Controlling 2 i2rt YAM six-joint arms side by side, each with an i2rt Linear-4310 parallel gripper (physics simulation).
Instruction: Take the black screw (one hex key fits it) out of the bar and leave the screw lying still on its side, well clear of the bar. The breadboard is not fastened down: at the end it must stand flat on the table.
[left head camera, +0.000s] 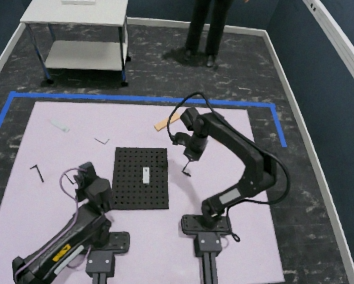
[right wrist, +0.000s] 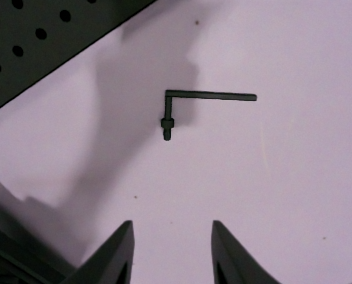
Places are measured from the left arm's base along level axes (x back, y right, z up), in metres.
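Pixels of known places: left gripper, between the fingertips: (left head camera: 73, 176); right gripper, between the fingertips: (left head camera: 192, 158) (right wrist: 172, 231); left arm's base, origin of its link: (left head camera: 101, 241); right arm's base, origin of its link: (left head camera: 207, 224).
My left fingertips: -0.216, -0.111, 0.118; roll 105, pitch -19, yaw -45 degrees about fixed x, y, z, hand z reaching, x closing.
Observation:
For each thing: its middle in the pictures, then the offset to it from my left fingertips, as dx, dy, dz. "*": a spot on its surface instead.
- black screw, middle of its body: (right wrist: 167, 129) (left head camera: 189, 174) -0.093, +0.471, -0.175
- breadboard, middle of its body: (left head camera: 140, 176) -0.075, +0.245, -0.164
- pale bar, a spot on its surface: (left head camera: 146, 175) * -0.076, +0.272, -0.151
- thinner key, middle of its body: (left head camera: 101, 138) -0.281, +0.041, -0.180
- pale strip, middle of its body: (left head camera: 60, 125) -0.353, -0.183, -0.180
- wooden strip, middle of its body: (left head camera: 167, 121) -0.398, +0.373, -0.173
The black screw (left head camera: 187, 174) (right wrist: 167, 129) is on the end of the short arm of a black hex key (left head camera: 186, 165) (right wrist: 212, 95). Both appear to lie on the table, screw on its side, apart from the breadboard (left head camera: 129, 199) (right wrist: 30, 75). The pale bar (left head camera: 146, 175) sits on the breadboard, which looks flat on the table. My right gripper (right wrist: 172, 231) is partly open and empty, above the table near the key; its fingertips are hard to make out in the head view. My left gripper (left head camera: 79, 175) is shut and empty, left of the breadboard.
A black hex key (left head camera: 38, 173) and a thinner key (left head camera: 102, 142) lie left of the breadboard. A pale strip (left head camera: 60, 125) lies at the back left, and a wooden strip (left head camera: 166, 122) behind the breadboard. A white cart (left head camera: 75, 15) and a person (left head camera: 206, 30) stand beyond the table.

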